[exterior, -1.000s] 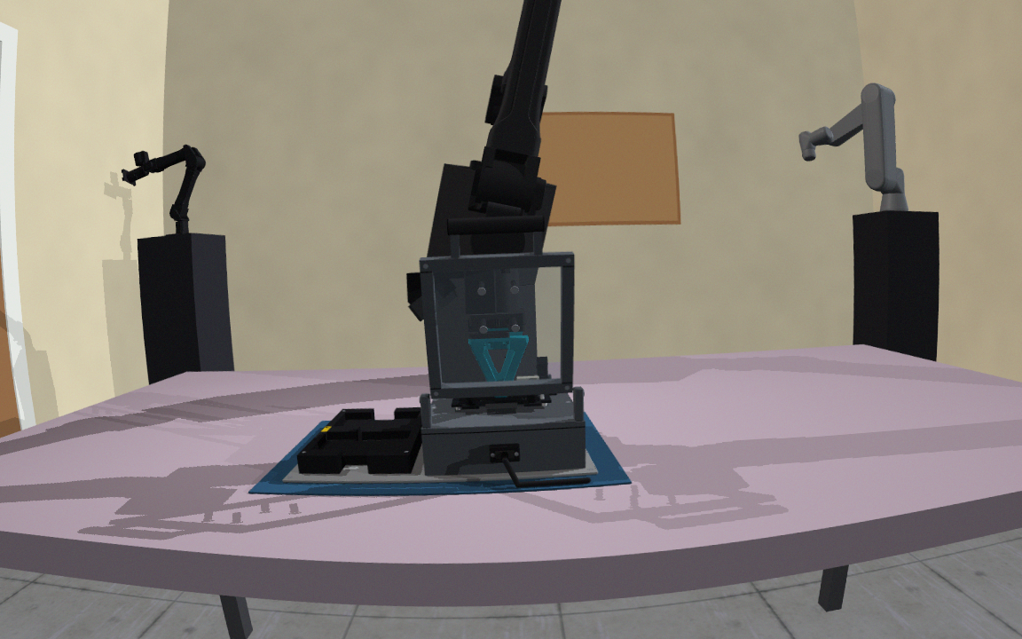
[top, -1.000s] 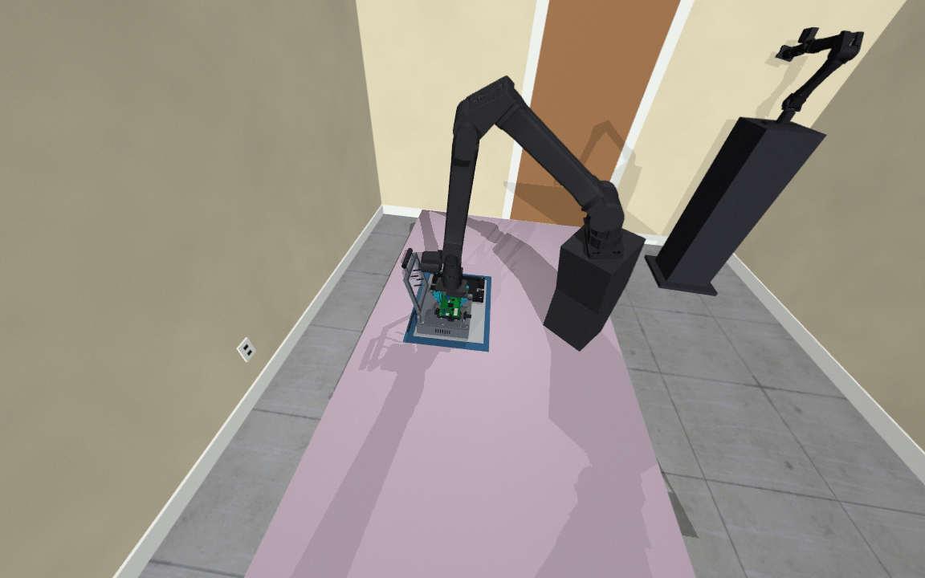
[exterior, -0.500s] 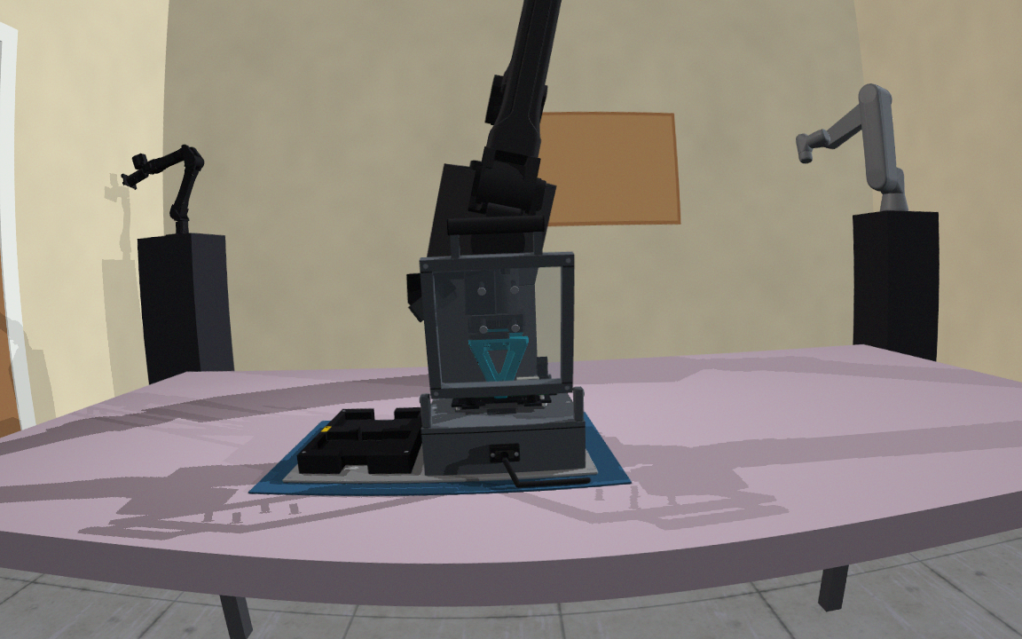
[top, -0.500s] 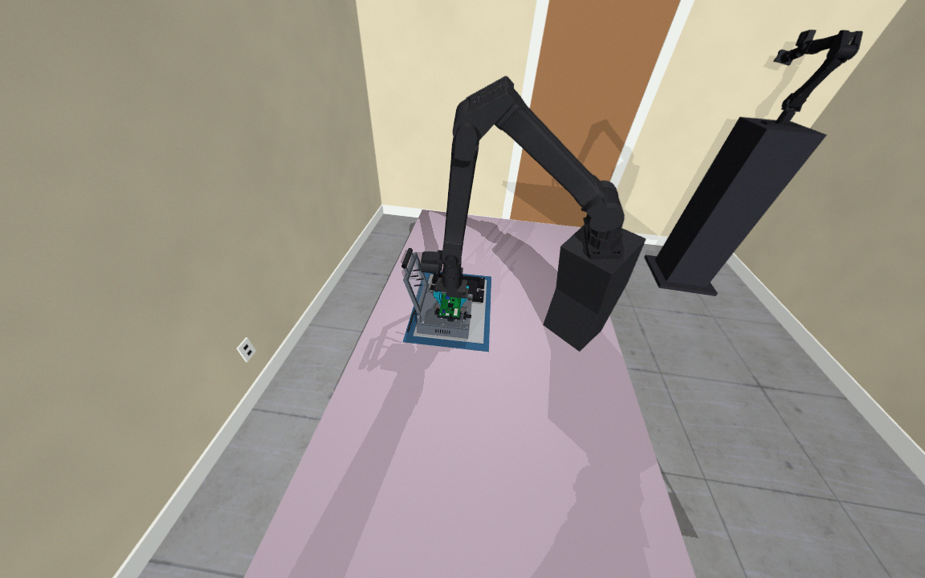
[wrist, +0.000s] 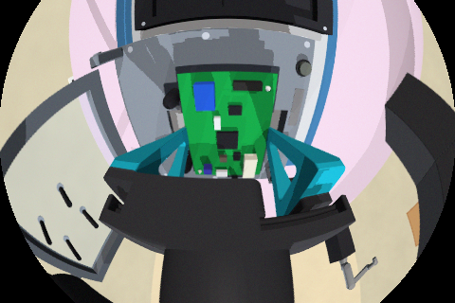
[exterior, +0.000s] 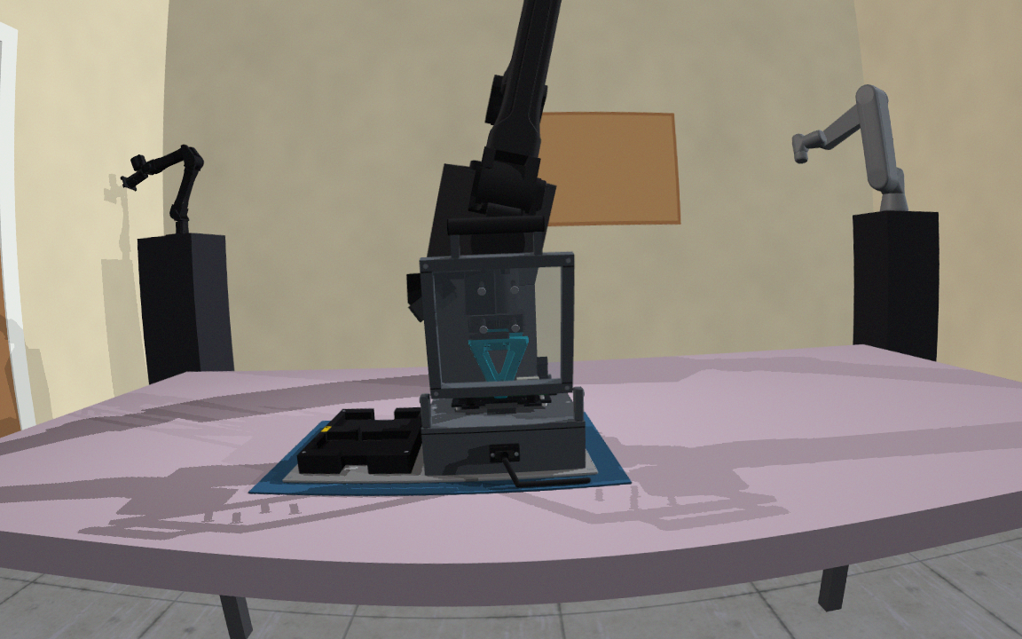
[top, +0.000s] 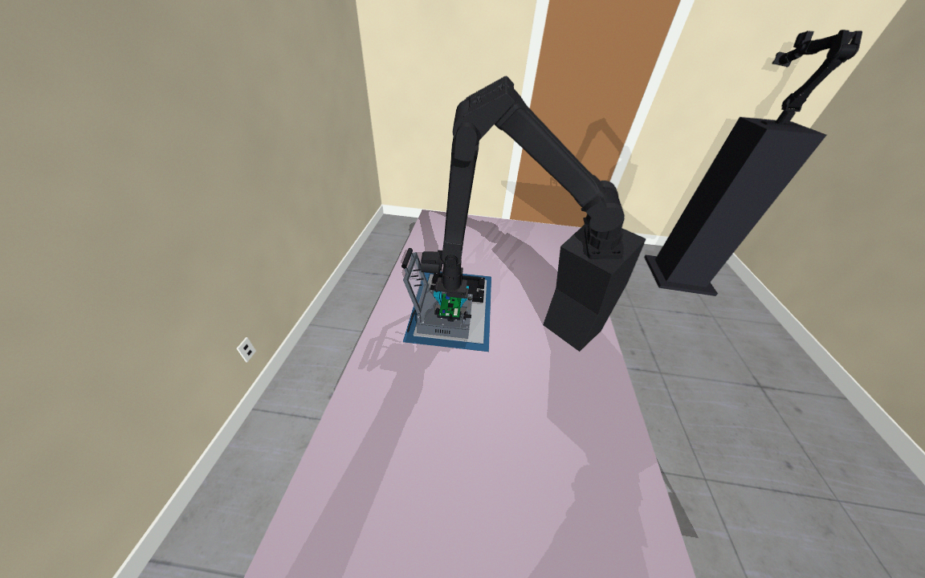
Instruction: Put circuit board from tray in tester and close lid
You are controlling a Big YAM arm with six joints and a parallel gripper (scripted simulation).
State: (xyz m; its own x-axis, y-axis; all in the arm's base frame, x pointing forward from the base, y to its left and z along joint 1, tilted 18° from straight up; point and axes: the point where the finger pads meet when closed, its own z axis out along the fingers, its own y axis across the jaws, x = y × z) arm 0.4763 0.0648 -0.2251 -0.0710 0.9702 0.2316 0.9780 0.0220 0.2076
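My gripper is now right at the green circuit board. Also, from my hand: pin plate (10 mm to the left, 10 mm below); lid (120 mm ahead, 10 mm to the left, 100 mm above).
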